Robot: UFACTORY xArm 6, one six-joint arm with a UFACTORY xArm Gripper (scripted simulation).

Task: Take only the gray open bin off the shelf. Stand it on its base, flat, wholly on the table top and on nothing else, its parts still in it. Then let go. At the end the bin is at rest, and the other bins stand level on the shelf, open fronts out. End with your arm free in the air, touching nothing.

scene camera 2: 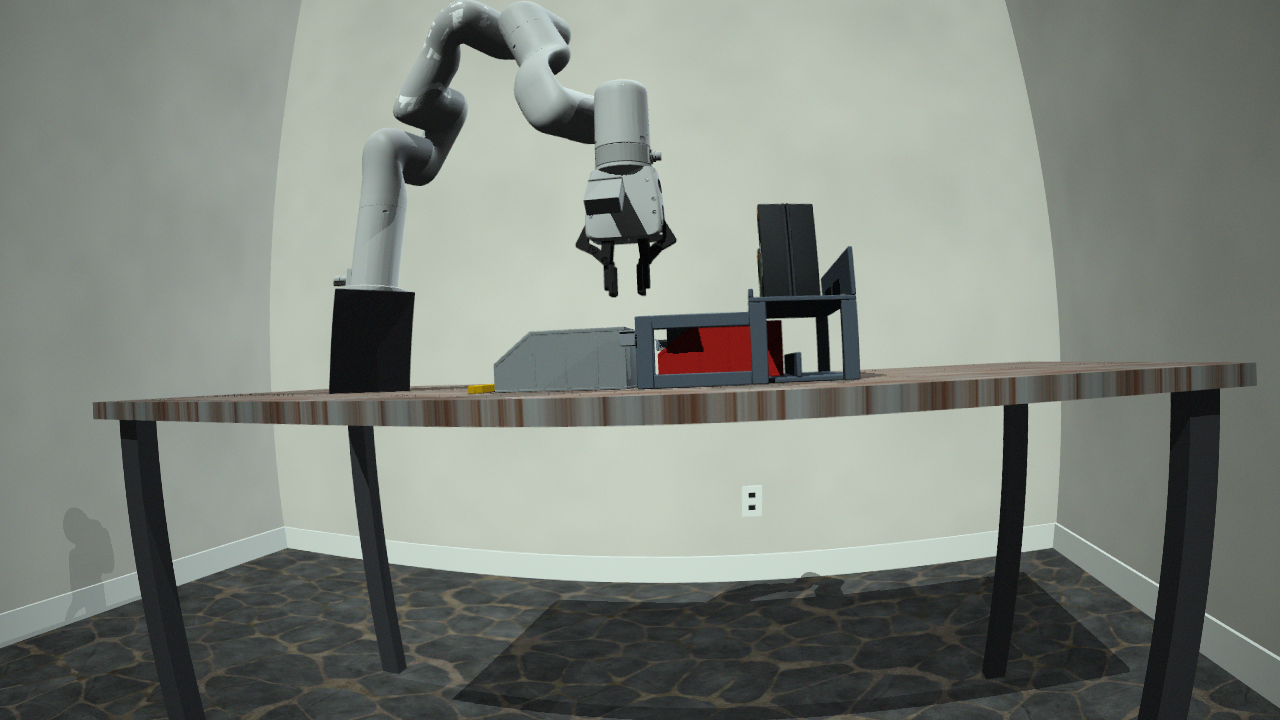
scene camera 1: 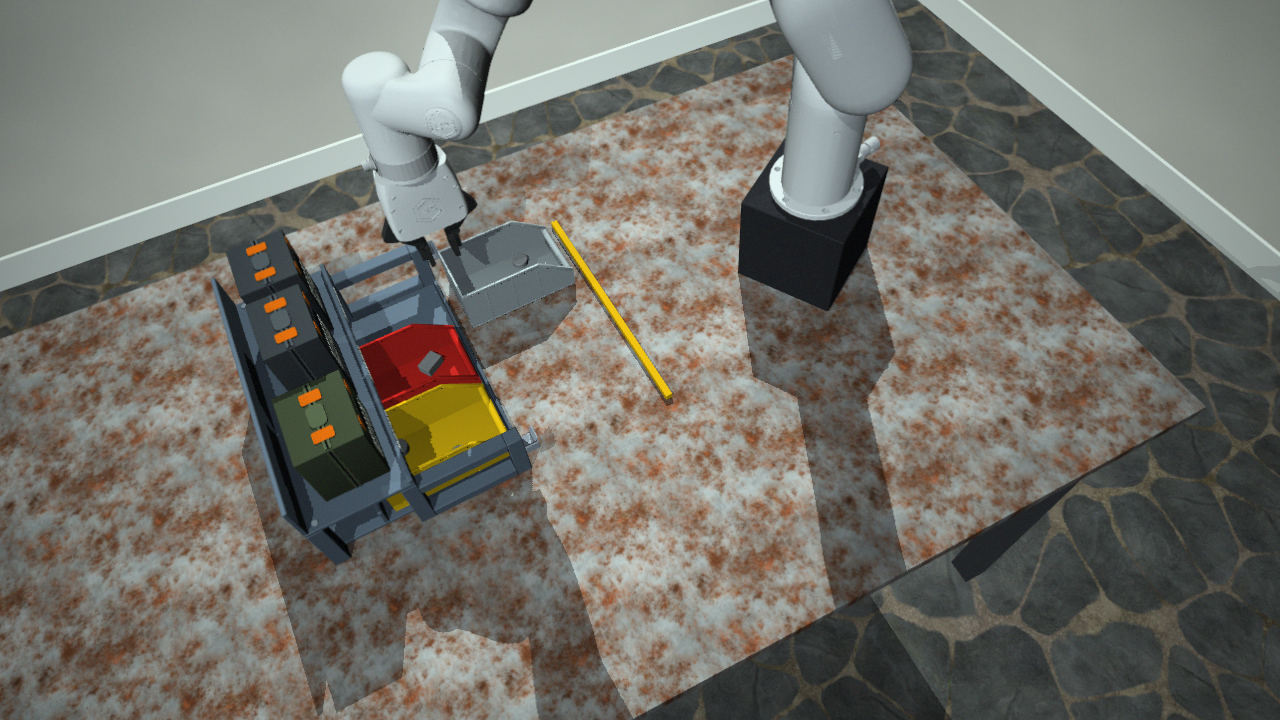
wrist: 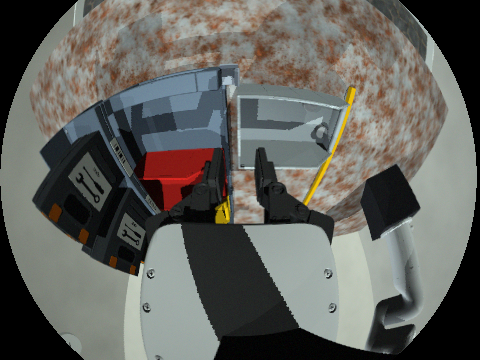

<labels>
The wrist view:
my gripper: 239, 159
gray open bin: 282, 126
red bin: 168, 177
</labels>
